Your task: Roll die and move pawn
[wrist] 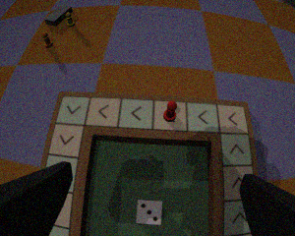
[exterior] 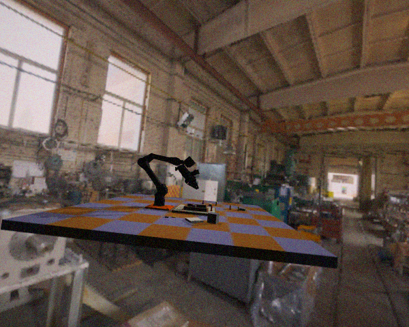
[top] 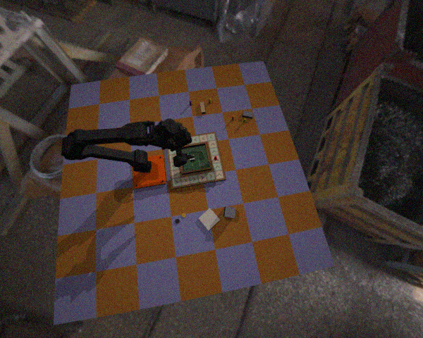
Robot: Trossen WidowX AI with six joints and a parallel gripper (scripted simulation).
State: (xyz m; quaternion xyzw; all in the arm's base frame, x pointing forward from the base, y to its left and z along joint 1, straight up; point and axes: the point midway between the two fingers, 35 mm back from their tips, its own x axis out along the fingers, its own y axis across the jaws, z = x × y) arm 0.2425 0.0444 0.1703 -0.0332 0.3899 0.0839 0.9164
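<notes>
My gripper tip is now 130 mm above the red pawn and 110 mm short of it. Also, from my gripper tip: green tray (150 mm below); white flat tile (310 mm to the right, 150 mm below, 80 mm ahead); white die (130 mm below, 10 mm behind).
</notes>
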